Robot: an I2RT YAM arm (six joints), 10 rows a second.
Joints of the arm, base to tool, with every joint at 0 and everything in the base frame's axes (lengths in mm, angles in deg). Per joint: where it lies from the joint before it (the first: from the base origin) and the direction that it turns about. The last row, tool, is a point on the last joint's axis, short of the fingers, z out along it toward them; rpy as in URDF.
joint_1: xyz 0.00 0.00 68.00 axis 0 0 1
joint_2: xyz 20.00 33.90 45.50 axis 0 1 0
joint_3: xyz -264.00 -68.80 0.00 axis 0 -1 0
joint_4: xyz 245.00 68.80 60.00 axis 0 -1 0
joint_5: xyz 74.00 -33.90 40.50 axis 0 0 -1
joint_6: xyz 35.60 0.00 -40.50 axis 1 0 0
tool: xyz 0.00 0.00 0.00 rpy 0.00 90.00 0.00
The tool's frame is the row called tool.
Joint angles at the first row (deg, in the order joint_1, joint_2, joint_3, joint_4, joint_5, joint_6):
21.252 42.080 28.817 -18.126 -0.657 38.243
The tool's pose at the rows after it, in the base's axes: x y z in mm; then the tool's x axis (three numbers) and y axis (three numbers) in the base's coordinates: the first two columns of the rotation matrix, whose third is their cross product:
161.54, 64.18, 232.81, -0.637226, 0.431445, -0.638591, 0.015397, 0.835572, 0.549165
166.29, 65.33, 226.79, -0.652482, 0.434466, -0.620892, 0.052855, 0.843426, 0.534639
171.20, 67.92, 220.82, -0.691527, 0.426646, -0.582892, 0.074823, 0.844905, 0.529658
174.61, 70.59, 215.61, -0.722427, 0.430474, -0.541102, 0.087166, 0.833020, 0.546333
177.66, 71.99, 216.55, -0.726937, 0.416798, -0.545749, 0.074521, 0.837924, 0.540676
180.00, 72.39, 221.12, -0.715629, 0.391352, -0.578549, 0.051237, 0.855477, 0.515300
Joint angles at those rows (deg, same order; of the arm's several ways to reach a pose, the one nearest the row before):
21.220 43.767 29.054 -17.935 -2.187 39.294
21.207 46.128 29.144 -18.004 -1.213 39.882
21.183 49.019 29.706 -18.764 -2.364 40.410
21.188 51.107 29.792 -18.565 -4.365 41.637
21.188 52.138 30.389 -18.217 -4.693 40.810
21.238 52.446 31.332 -18.198 -3.655 38.703

